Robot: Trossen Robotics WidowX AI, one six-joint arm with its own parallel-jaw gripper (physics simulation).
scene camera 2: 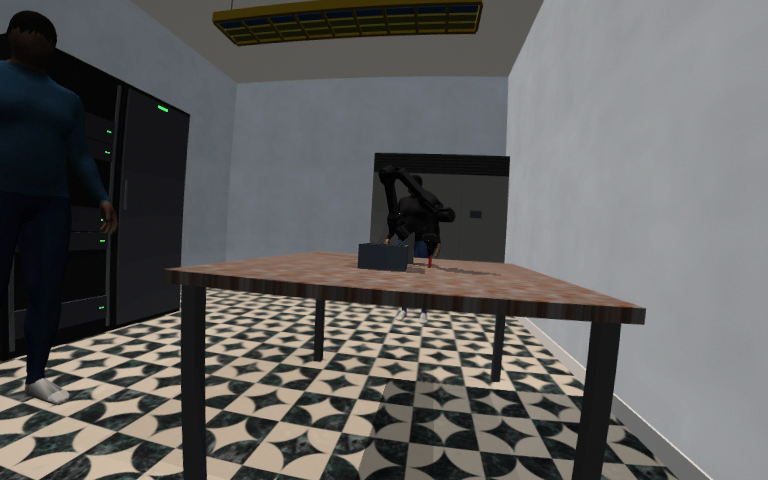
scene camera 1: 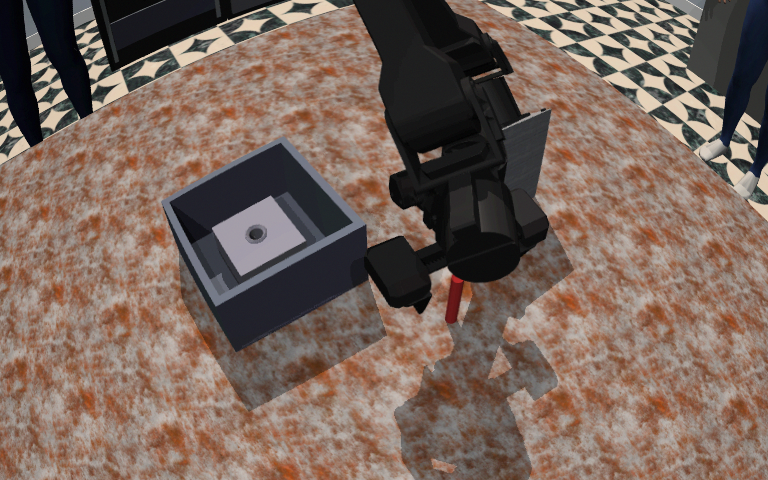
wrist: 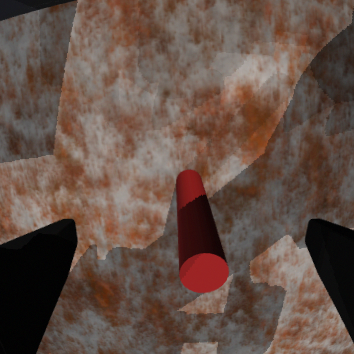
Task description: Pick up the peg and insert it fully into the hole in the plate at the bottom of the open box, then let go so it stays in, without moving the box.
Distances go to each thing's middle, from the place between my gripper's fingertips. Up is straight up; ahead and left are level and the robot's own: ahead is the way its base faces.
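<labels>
Counting from my hand, I find the pale plate (scene camera 1: 261,236) 120 mm ahead, 210 mm to the right and 20 mm below. The dark grey box (scene camera 1: 332,264) is 120 mm ahead of my hand and 210 mm to the right of it. As for the red peg (wrist: 202,265), my hand is 10 mm above it.
</labels>
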